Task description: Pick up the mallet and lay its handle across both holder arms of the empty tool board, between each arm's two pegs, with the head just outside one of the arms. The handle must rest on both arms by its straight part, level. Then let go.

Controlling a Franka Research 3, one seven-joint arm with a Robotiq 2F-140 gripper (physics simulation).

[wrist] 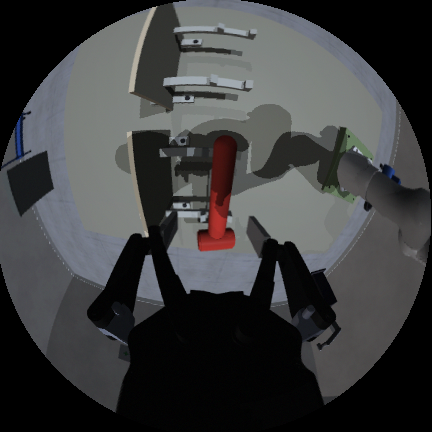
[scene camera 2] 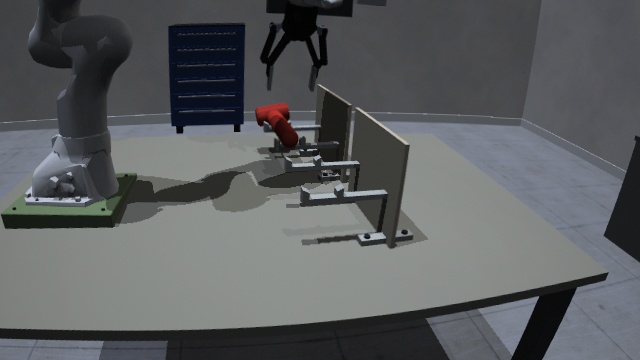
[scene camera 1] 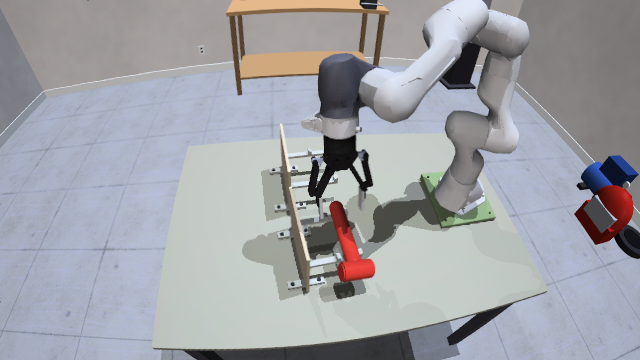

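Observation:
The red mallet (scene camera 1: 345, 230) (scene camera 2: 283, 131) (wrist: 221, 190) lies across both arms of one tool board (scene camera 1: 300, 239) (scene camera 2: 334, 117) (wrist: 152, 180). Its handle crosses the arm near the head (scene camera 1: 322, 262) (wrist: 186, 214) between the two pegs, and the other arm (scene camera 2: 324, 146) (wrist: 175, 151) also between its pegs, as far as the views show. The handle looks about level. The head (scene camera 1: 356, 270) (scene camera 2: 272, 111) (wrist: 216, 240) is just outside the arm near it. My gripper (scene camera 1: 342, 212) (scene camera 2: 291, 89) (wrist: 212, 222) is open and empty, above the mallet, with no contact visible.
A second tool board (scene camera 1: 285, 156) (scene camera 2: 381, 175) (wrist: 161, 60) stands in line with the first, its two arms bare. The arm's green base plate (scene camera 1: 447, 221) (scene camera 2: 60, 220) (wrist: 332, 162) is on the table (scene camera 1: 225, 310) (scene camera 2: 225, 290). A blue drawer cabinet (scene camera 2: 207, 75) stands behind.

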